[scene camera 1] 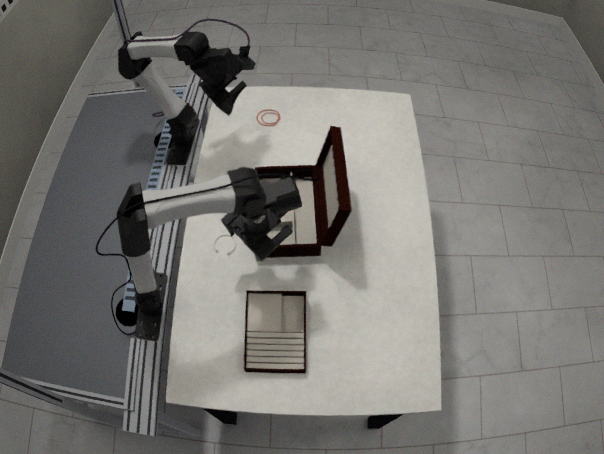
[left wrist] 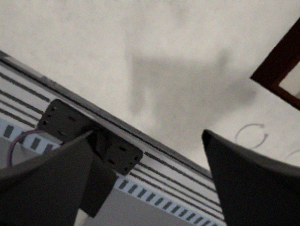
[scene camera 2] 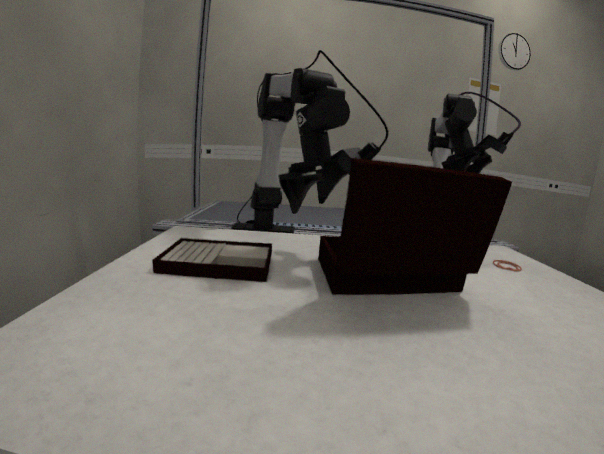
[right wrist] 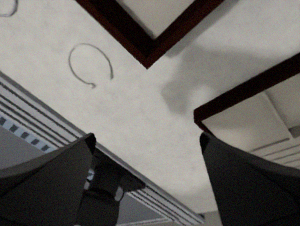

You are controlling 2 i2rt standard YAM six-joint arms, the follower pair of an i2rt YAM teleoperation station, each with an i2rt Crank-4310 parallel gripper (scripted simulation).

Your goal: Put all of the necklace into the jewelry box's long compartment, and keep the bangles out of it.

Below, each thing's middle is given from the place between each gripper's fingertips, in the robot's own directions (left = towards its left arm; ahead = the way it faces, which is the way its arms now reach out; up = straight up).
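I find the divided tray (scene camera 1: 268, 344) 11 cm below my right hand (scene camera 2: 308, 208), 8 cm ahead of it and 18 cm to the right of it. My left gripper (scene camera 1: 223, 106) is 17 cm above the divided tray, 19 cm short of it and 61 cm to the left of it. Going by its middle, the divided tray is nearer to my right hand than to my left gripper.
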